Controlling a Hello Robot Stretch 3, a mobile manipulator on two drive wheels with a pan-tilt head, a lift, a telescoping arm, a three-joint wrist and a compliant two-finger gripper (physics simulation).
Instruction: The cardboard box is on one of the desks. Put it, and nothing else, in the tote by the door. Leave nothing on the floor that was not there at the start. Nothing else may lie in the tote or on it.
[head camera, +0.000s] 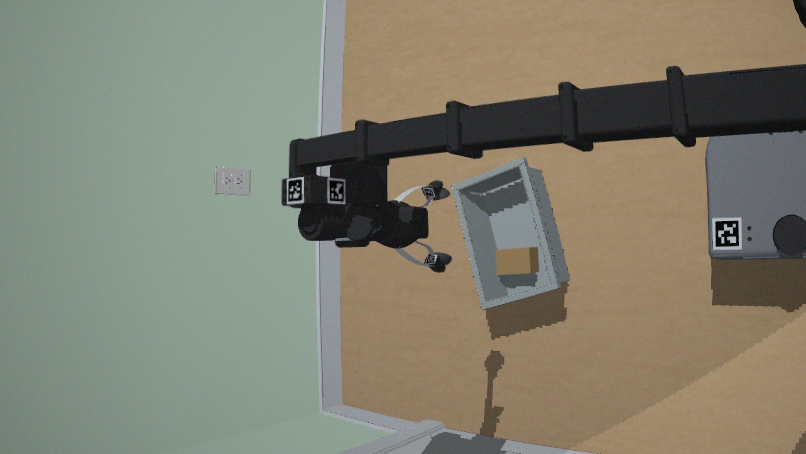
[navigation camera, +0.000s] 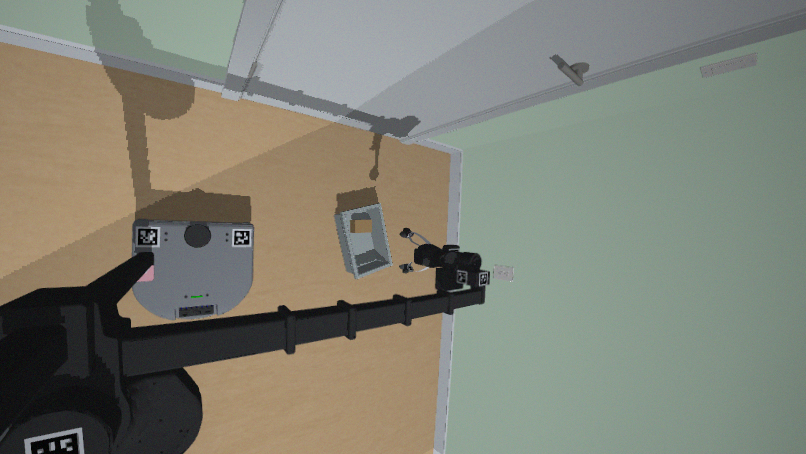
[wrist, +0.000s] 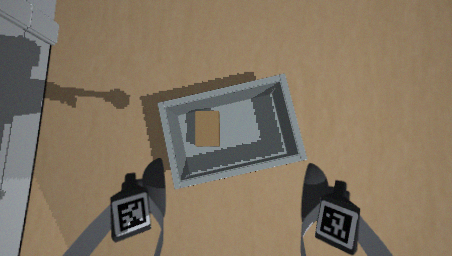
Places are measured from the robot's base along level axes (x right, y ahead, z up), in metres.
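Pixels of known places: gripper, fingertip midpoint: (head camera: 442, 226) (navigation camera: 403, 250); robot's base at its link origin: (head camera: 788, 233) (navigation camera: 197, 234).
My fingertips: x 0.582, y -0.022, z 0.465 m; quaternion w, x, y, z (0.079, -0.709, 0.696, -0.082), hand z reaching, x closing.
For each thing: its top centre in the pictures, then the offset to it from my fingertips.
- cardboard box at its top centre: (head camera: 513, 261) (navigation camera: 363, 226) dx +0.076, dy +0.073, dz -0.411 m
- tote at its top centre: (head camera: 502, 234) (navigation camera: 368, 240) dx +0.068, dy +0.011, dz -0.344 m
- outlet at its top centre: (head camera: 215, 179) (navigation camera: 513, 274) dx +0.687, dy -0.137, dz -0.007 m
The cardboard box (head camera: 513, 261) (navigation camera: 360, 226) (wrist: 207, 128) is plain brown and lies inside the grey tote, near one short end. The tote (head camera: 472, 247) (navigation camera: 386, 236) (wrist: 295, 120) stands on the floor with its open side up, and no other object shows in it. My gripper (head camera: 441, 226) (navigation camera: 406, 250) (wrist: 233, 180) is open, with nothing between its fingers. It hangs well above the floor; in the head and navigation views it appears beside the tote, on the wall side, apart from the box.
My telescoping arm (head camera: 513, 122) (navigation camera: 321, 325) reaches across toward the green wall (head camera: 141, 253) (navigation camera: 620, 281), which has an outlet (head camera: 232, 181) (navigation camera: 503, 272). My grey base (head camera: 750, 186) (navigation camera: 191, 265) stands on the wooden floor. The grey door (navigation camera: 451, 67) is beyond the tote. Shadows of the robot fall on floor and door.
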